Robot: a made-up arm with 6 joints.
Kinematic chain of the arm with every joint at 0, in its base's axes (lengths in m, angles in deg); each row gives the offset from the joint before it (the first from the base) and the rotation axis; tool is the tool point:
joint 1: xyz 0 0 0.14 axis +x
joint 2: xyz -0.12 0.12 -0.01 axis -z
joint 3: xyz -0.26 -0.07 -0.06 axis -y
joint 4: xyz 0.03 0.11 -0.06 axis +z
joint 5: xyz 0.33 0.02 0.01 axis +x
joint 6: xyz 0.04 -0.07 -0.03 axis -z
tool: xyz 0 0.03 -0.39
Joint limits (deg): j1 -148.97..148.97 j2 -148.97..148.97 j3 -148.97..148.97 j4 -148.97..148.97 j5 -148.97..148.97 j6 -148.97..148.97
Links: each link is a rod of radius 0.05 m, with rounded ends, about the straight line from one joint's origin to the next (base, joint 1, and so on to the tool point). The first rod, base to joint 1, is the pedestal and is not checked.
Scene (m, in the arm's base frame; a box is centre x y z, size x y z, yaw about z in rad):
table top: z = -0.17
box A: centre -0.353 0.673 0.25 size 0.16 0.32 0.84 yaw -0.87
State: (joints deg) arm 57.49 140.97 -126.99 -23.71 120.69 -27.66
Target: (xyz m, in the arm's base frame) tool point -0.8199 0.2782 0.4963
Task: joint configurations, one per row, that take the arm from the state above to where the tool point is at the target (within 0.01 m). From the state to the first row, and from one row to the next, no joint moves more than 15 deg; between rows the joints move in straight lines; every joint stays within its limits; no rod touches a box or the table.
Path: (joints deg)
1: 63.95 129.47 -130.53 -32.45 116.96 -27.99
2: 70.41 117.97 -134.06 -41.19 113.23 -28.32
3: 76.87 106.47 -137.60 -49.92 109.50 -28.64
4: 83.34 94.97 -141.14 -58.66 105.77 -28.97
5: 81.62 81.11 -143.75 -72.60 100.71 -27.66
6: 79.90 67.25 -146.36 -86.54 95.65 -26.35
7: 78.18 53.39 -148.97 -100.48 90.59 -25.04

